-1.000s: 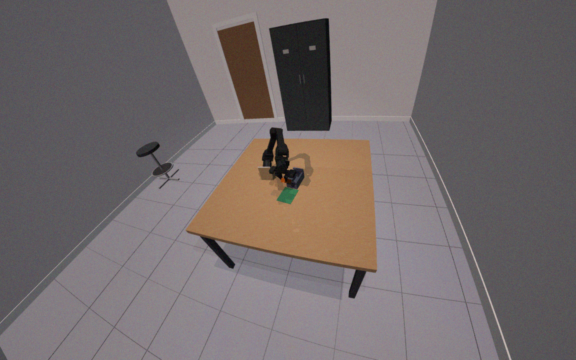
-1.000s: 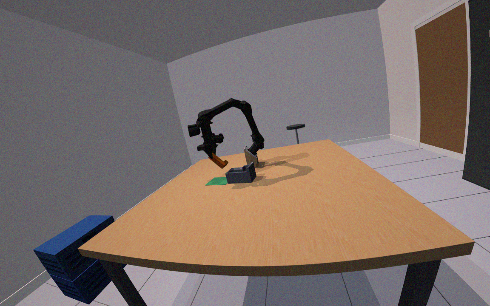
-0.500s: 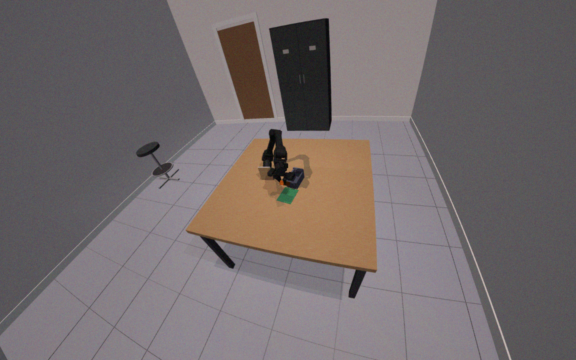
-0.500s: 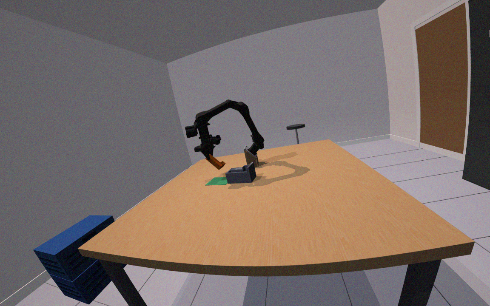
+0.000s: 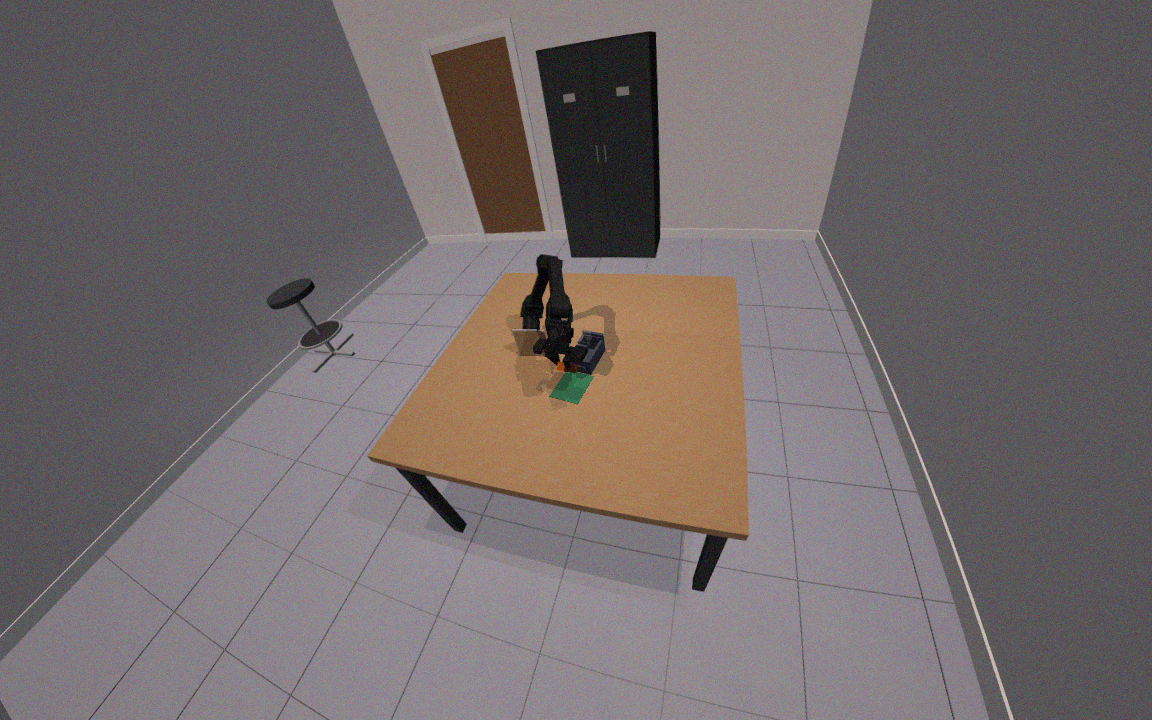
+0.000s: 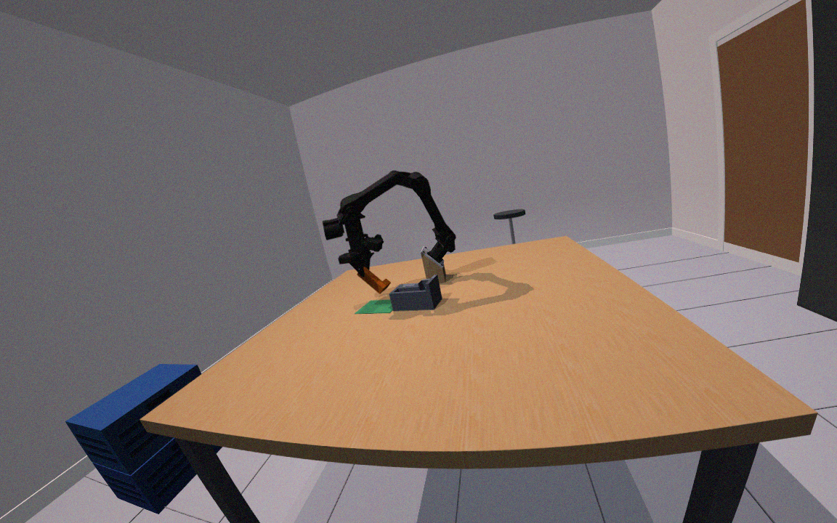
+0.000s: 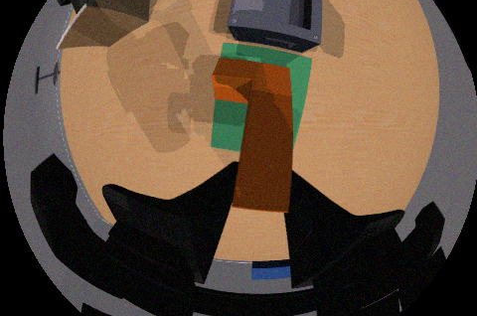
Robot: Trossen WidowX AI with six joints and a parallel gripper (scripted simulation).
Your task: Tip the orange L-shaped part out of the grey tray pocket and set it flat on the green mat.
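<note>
Right now my gripper tip is 140 mm above the green mat and 20 mm to the right of it. The rest, counted from my gripper tip: orange L-shaped part: 30 mm to the left, 30 mm below, 10 mm behind.
</note>
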